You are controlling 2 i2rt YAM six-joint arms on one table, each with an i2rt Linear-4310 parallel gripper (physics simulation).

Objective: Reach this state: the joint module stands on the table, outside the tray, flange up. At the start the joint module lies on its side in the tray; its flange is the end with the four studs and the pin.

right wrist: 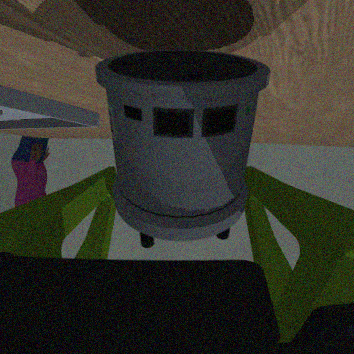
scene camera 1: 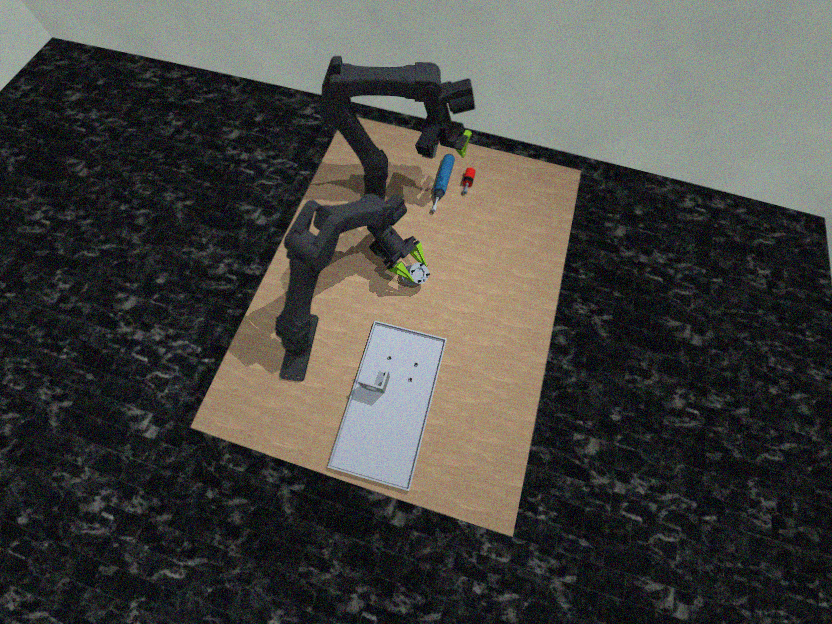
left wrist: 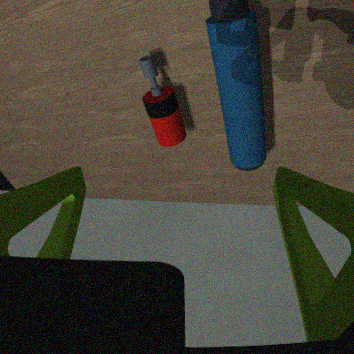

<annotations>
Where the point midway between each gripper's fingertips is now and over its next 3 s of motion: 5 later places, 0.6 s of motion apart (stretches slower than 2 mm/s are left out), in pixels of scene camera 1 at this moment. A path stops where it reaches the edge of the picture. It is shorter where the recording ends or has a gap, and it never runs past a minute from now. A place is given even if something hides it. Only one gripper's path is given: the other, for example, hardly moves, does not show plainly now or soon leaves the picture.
My right gripper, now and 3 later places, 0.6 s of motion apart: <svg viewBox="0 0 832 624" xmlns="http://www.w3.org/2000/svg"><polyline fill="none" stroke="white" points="419,274 408,260 407,259 394,243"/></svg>
</annotations>
